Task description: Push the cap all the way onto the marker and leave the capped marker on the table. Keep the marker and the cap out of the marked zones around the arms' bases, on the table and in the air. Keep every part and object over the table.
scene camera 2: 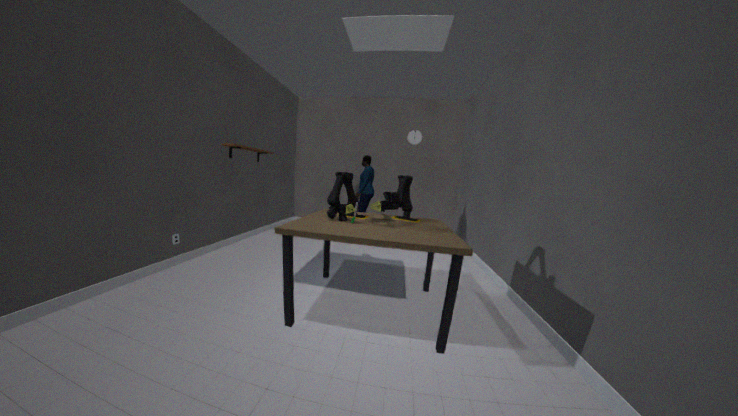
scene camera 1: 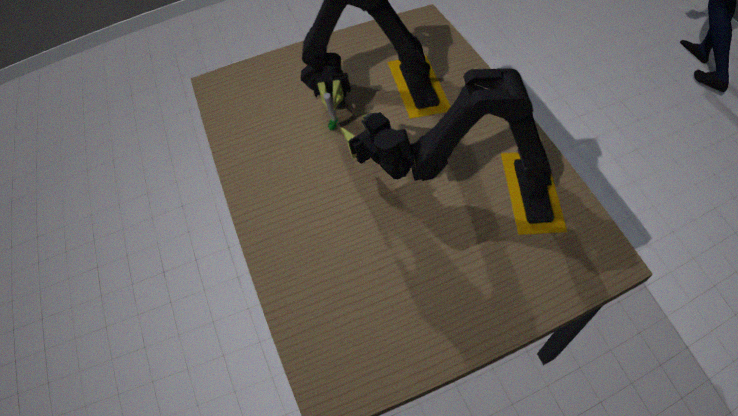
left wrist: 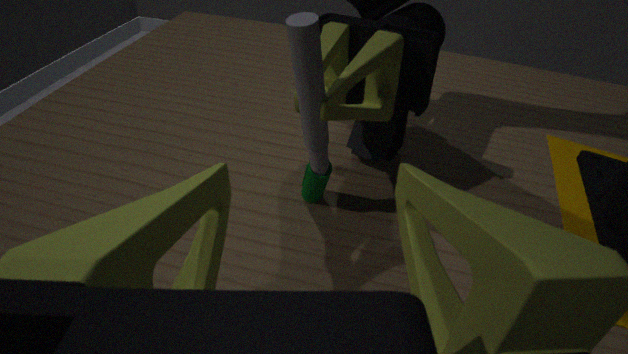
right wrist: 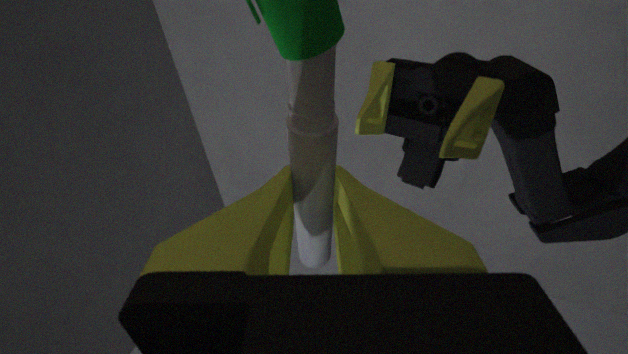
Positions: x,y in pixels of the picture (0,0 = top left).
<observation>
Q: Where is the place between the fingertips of my right gripper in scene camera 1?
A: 330,108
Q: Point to a pale grey marker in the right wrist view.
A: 312,126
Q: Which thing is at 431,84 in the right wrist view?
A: My left gripper.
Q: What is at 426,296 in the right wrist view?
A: My right gripper.
</observation>
